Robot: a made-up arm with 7 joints.
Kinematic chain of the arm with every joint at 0, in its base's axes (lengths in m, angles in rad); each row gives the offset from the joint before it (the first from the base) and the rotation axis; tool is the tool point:
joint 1: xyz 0 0 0.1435 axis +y
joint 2: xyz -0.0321 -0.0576 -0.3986 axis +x
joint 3: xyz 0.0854 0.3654 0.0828 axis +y
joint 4: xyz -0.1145 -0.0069 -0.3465 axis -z
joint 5: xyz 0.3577 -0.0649 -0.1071 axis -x
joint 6: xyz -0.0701 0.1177 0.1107 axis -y
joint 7: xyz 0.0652 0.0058 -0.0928 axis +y
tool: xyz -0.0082 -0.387 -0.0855
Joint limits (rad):
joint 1: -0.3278..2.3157
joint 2: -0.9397..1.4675
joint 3: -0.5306..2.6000
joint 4: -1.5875..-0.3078
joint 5: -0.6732..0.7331
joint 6: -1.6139..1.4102
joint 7: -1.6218..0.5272
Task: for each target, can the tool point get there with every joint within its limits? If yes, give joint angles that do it. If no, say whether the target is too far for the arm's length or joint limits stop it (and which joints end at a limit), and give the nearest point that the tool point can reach.
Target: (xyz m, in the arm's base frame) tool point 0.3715 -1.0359 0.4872
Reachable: no: joint limits stop it (at a limit: joint 2, joint 3, joint 4, joint 5) | nearest point 0.3568 -0.6101 0.4736 | short by 0.426 m
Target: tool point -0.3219 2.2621 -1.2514
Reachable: no: too far | nearest point -0.1884 0.8572 -0.6731 | short by 1.525 m
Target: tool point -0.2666 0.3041 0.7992
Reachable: yes | joints 2.0405 0.6083 1.2211 -0.5133 -0.4485 -1.3092 -1.2922
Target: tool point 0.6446 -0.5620 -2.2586
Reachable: no: too far | nearest point 0.3559 -0.0614 -1.1828 | short by 1.221 m
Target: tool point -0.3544 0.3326 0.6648
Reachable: yes | joints 1.3784 0.6919 1.9058 -0.7236 -0.1561 0.3200 -0.2729
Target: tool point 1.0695 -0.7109 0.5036
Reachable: no: joint limits stop it (at a limit: joint 2, joint 4, joint 5) | nearest point 0.6025 -0.4628 0.3464 | short by 0.552 m
